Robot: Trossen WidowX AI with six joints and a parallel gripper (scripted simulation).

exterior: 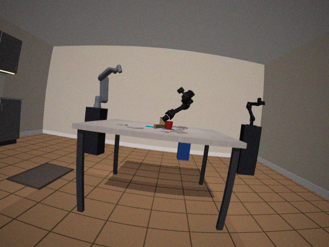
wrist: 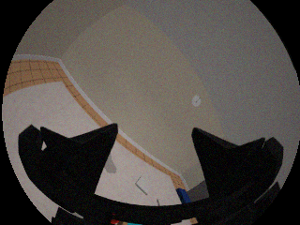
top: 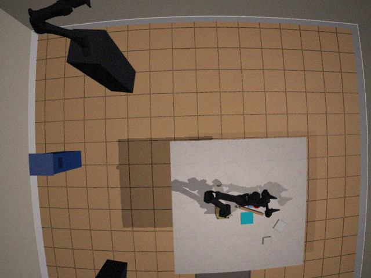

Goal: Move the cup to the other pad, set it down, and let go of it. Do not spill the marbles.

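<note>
My gripper tip is now 10 mm past the red cup, 120 mm to the left of it and 310 mm above it. Also, from my gripper tip: low wooden bar: 30 mm behind, 210 mm to the right, 340 mm below; then cyan pad: 50 mm behind, 290 mm to the right, 350 mm below; then pale blue pad: 10 mm behind, 120 mm to the right, 350 mm below.
</note>
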